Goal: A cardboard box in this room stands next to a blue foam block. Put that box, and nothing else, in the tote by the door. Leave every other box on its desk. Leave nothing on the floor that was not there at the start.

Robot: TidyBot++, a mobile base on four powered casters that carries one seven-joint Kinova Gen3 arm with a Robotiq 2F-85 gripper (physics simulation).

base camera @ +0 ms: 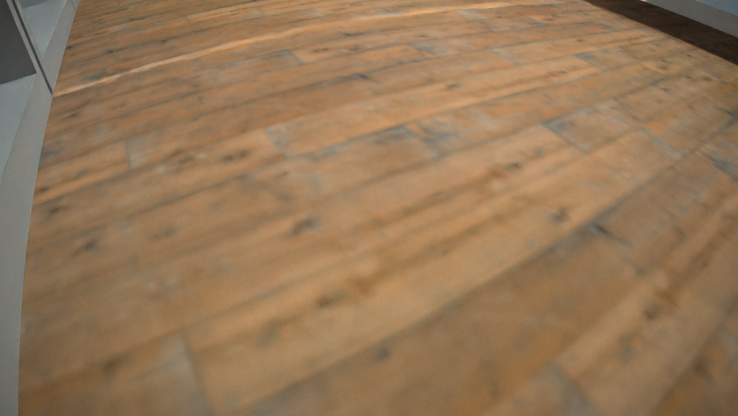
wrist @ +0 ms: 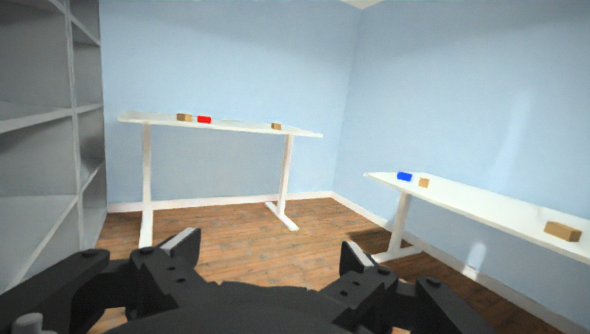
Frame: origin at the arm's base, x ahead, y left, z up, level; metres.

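Where they show: gripper, fingertip midpoint: (wrist: 271,250).
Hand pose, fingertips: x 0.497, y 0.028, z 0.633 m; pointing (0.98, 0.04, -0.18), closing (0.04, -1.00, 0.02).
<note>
After its pixels a point has its place.
In the wrist view a blue foam block (wrist: 404,176) @[y -0.818, x 2.191, z 0.352 m] lies near the left end of the right-hand white desk (wrist: 480,206) @[y -1.078, x 1.742, z 0.323 m]. A small cardboard box (wrist: 424,182) @[y -0.890, x 2.036, z 0.359 m] stands right beside it, on its right. A larger-looking cardboard box (wrist: 562,231) @[y -1.180, x 1.396, z 0.357 m] stands farther right on the same desk. On the other white desk (wrist: 240,127) @[y 0.455, x 2.262, z 0.553 m], at the back left, a cardboard box (wrist: 184,117) @[y 0.840, x 2.170, z 0.581 m] stands next to a red block (wrist: 204,119) @[y 0.727, x 2.253, z 0.579 m], and another cardboard box (wrist: 276,126) @[y 0.208, x 2.525, z 0.579 m] stands toward the right end. My gripper (wrist: 271,250) @[y 0.028, x 0.497, z 0.633 m] is open, with no object between its fingers, and is well away from both desks. The tote does not show.
A grey shelf unit (wrist: 75,150) @[y 1.168, x 1.644, z 0.375 m] rises along the left side in the wrist view; its white base edge (base camera: 32,170) @[y 0.537, x 0.556, z -0.382 m] runs down the left of the base camera view. Blue walls (wrist: 240,55) @[y 0.692, x 3.052, z 1.204 m] meet in a corner between the desks. Wooden floor (base camera: 361,232) @[y 0.000, x 0.444, z -0.397 m] (wrist: 240,225) @[y 0.449, x 2.557, z -0.397 m] stretches ahead.
</note>
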